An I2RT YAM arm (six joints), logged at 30 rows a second.
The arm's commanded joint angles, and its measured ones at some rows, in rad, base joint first. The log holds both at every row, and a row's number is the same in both.
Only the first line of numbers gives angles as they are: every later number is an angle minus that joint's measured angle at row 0.
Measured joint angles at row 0:
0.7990 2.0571 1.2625 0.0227 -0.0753 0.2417
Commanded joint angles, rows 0 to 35:
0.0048 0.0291 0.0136 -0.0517 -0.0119 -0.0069
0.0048 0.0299 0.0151 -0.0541 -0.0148 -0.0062
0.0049 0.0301 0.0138 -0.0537 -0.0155 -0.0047
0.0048 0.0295 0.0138 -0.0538 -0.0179 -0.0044
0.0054 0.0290 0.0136 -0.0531 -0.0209 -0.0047
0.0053 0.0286 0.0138 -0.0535 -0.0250 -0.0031
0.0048 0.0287 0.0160 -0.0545 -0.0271 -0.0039
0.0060 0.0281 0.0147 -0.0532 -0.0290 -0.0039
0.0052 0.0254 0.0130 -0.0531 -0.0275 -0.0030
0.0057 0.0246 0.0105 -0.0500 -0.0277 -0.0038
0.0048 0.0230 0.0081 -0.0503 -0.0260 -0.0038
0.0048 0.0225 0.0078 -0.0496 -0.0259 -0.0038
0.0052 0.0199 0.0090 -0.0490 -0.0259 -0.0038
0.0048 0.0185 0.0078 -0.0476 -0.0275 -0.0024
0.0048 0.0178 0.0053 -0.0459 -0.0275 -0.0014
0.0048 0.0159 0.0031 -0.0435 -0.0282 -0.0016
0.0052 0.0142 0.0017 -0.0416 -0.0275 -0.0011
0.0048 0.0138 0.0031 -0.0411 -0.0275 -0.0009
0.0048 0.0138 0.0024 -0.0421 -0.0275 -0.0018
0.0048 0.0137 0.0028 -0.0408 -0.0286 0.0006
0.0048 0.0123 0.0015 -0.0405 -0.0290 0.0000
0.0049 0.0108 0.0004 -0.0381 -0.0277 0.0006
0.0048 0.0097 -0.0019 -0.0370 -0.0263 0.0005
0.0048 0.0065 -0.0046 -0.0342 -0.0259 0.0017
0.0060 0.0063 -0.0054 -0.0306 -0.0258 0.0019
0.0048 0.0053 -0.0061 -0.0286 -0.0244 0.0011
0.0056 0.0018 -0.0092 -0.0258 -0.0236 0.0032
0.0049 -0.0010 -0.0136 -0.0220 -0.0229 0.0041
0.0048 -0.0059 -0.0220 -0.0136 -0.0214 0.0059
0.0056 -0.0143 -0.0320 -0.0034 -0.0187 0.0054
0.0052 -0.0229 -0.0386 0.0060 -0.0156 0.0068
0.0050 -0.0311 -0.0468 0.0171 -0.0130 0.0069
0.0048 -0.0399 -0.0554 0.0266 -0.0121 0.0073
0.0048 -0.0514 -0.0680 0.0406 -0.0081 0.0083
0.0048 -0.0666 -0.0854 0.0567 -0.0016 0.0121
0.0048 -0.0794 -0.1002 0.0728 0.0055 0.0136
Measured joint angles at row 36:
0.0004 -0.0290 -0.0568 0.0458 -0.0100 0.0015
